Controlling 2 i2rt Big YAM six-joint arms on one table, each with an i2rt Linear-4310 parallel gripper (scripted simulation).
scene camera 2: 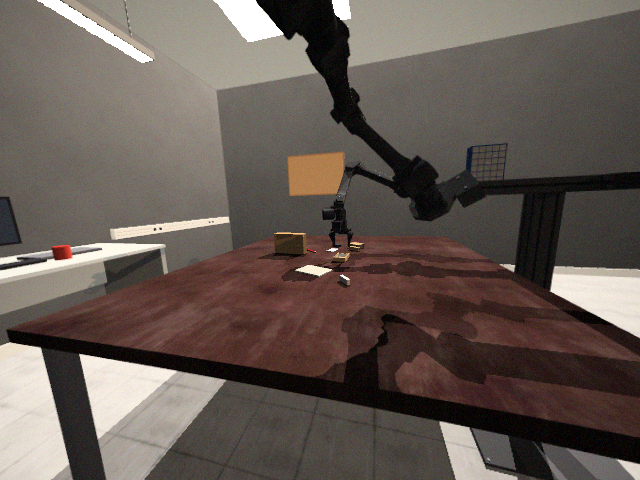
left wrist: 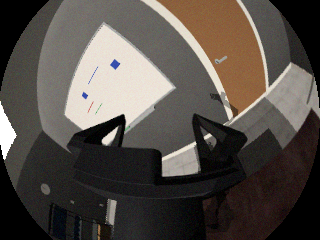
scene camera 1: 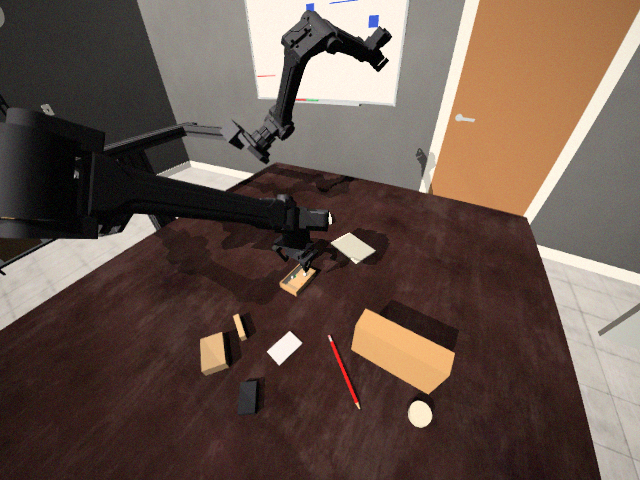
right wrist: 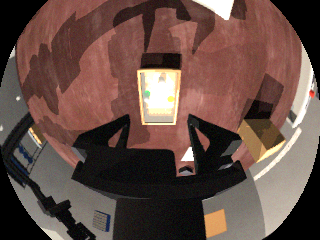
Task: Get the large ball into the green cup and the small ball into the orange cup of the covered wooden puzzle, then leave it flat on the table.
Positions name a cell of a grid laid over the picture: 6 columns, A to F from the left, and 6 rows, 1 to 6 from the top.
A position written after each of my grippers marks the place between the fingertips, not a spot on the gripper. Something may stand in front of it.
In view: my left gripper (left wrist: C3), my right gripper (scene camera 1: C4), a wooden puzzle (right wrist: C3), a cardboard box (scene camera 1: D5) and a pale flat card (scene camera 1: D4).
The cardboard box also shows in the right wrist view (right wrist: E4). My right gripper shows as well in the right wrist view (right wrist: C3). The left wrist view misses the wooden puzzle: it is out of frame. The left wrist view does not show the cardboard box: it is out of frame.
